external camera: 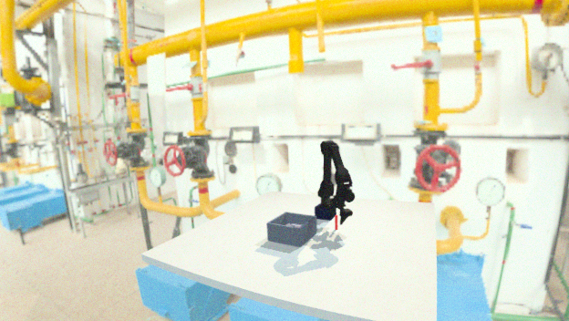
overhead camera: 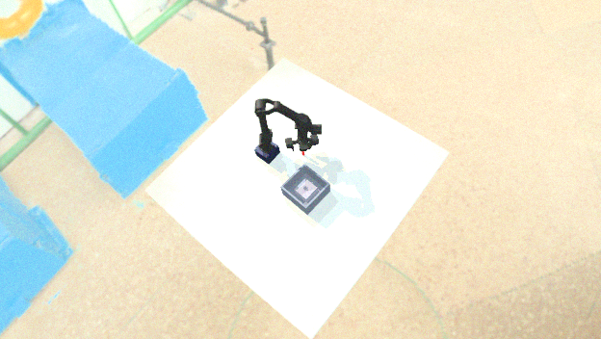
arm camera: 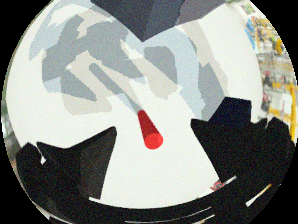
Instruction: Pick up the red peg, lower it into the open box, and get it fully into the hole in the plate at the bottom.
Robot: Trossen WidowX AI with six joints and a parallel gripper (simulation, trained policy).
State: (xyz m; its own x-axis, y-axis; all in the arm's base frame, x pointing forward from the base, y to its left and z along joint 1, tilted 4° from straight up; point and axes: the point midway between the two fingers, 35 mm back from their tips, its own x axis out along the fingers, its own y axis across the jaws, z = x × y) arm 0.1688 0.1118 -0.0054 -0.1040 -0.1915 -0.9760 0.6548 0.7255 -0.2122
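My gripper tip is now 10 mm short of the red peg. Round my gripper tip: grey box: 170 mm ahead, 190 mm to the right, 20 mm below; then plate: 170 mm ahead, 190 mm to the right.
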